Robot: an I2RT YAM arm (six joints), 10 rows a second.
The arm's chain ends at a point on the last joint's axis. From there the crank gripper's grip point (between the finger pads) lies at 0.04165 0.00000 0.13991 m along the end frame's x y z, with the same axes.
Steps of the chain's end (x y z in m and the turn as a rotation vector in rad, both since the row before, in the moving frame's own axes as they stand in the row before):
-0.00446 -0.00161 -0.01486 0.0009 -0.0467 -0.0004
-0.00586 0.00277 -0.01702 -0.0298 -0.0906 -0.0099
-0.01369 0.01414 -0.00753 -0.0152 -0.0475 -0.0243
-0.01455 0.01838 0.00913 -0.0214 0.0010 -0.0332
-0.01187 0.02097 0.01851 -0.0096 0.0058 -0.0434
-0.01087 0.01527 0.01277 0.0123 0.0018 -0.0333
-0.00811 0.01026 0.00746 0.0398 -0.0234 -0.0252
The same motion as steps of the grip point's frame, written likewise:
-0.01104 -0.00175 -0.01307 0.0009 -0.0467 -0.0004
-0.01867 0.00664 -0.01388 -0.0298 -0.0906 -0.0099
-0.02037 0.01535 -0.00572 -0.0152 -0.0475 -0.0243
-0.01438 0.01999 0.00907 -0.0214 0.0010 -0.0332
-0.01107 0.02049 0.01827 -0.0096 0.0058 -0.0434
-0.01067 0.01216 0.01268 0.0123 0.0018 -0.0333
-0.01148 0.00367 0.00826 0.0398 -0.0234 -0.0252

